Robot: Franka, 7 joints.
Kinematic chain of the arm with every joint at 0, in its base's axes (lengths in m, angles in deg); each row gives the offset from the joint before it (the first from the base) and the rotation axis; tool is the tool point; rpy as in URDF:
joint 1: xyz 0 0 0.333 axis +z
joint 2: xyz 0 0 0 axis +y
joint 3: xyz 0 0 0.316 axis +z
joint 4: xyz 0.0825 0 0 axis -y
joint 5: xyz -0.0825 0 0.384 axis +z
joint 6: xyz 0 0 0 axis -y
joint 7: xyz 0.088 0 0 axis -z
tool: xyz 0 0 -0.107 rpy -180 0 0
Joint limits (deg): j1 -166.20..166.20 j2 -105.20..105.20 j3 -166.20..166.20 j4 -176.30..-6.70 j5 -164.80..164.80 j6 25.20..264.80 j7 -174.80..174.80
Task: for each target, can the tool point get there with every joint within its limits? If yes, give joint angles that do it. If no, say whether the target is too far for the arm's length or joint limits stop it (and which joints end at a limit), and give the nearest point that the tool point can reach.
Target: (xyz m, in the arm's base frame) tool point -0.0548 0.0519 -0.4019
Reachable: no: joint limits stop it (at a limit: joint 2) | nearest point -0.0741 0.0701 -0.3289 | short by 0.078 m
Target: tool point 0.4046 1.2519 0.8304
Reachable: no: too far | nearest point 0.2468 0.7636 0.6364 | short by 0.549 m
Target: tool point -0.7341 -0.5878 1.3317
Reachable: no: too far | nearest point -0.4591 -0.3676 0.9576 | short by 0.514 m
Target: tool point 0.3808 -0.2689 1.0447
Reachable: yes | joints -10.55 41.20 -138.51 -29.10 114.44 118.97 -98.22
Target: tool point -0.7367 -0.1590 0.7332
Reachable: yes | joints -9.98 -61.94 -84.61 -31.31 -43.73 139.39 67.85
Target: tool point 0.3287 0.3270 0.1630
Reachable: yes | joints -55.31 -59.10 111.61 -138.11 -81.12 143.32 113.87
